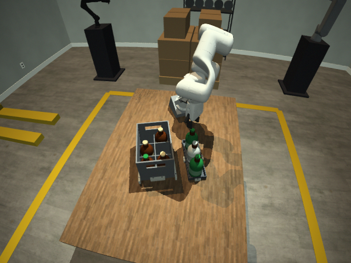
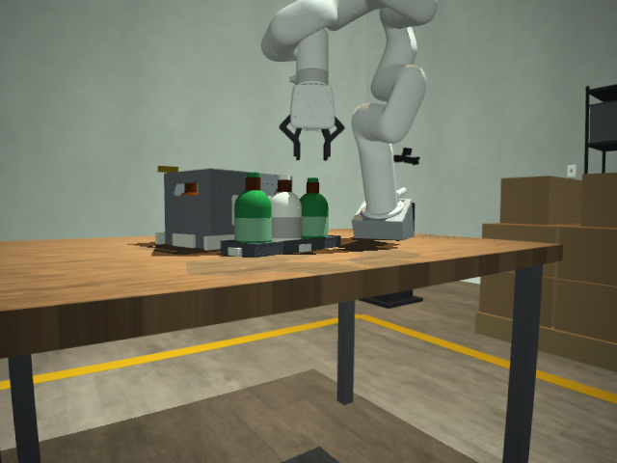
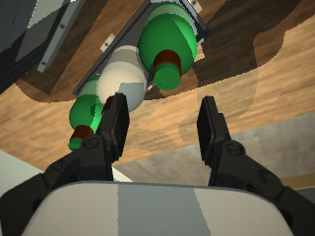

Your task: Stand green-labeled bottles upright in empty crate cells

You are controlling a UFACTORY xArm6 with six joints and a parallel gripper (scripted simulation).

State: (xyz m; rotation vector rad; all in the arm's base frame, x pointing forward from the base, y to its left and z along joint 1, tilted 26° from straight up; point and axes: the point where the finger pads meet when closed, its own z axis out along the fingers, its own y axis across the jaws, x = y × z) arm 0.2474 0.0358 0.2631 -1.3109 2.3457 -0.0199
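The white-labeled bottle lies 140 mm below my hand, 90 mm ahead of it and 20 mm to the left of it. Also, from my hand: tray (210 mm below, 90 mm ahead, 20 mm to the left); then grey crate (190 mm to the right, 140 mm below, 120 mm ahead).
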